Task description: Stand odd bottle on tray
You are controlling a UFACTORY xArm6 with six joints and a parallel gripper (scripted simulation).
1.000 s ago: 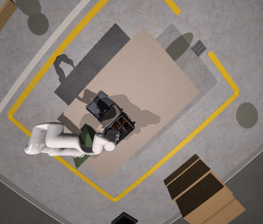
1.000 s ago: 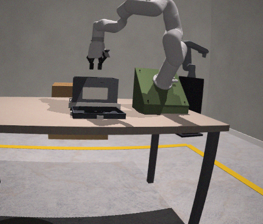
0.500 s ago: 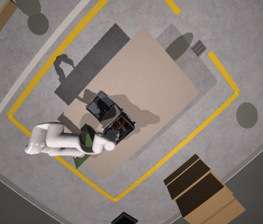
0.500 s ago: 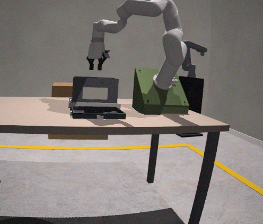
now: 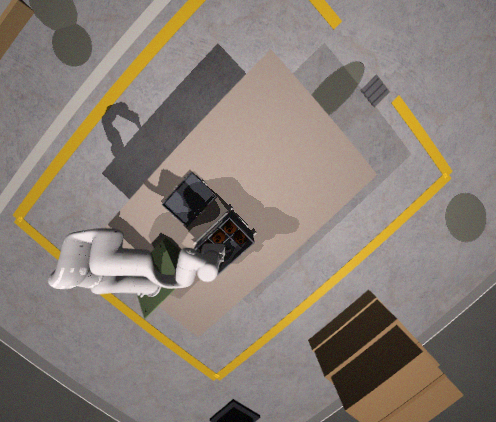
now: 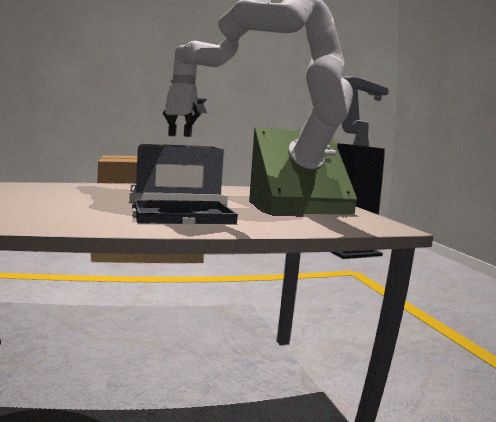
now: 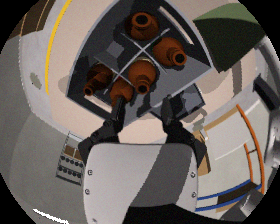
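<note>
Right now my hand is 1 cm past the dark crate, 4 cm to the left of it and 14 cm above it. Also, from my hand: glass bottle: 9 cm behind, 8 cm to the right, 14 cm below; flat dark tray: 3 cm ahead, 25 cm to the left, 21 cm below.
</note>
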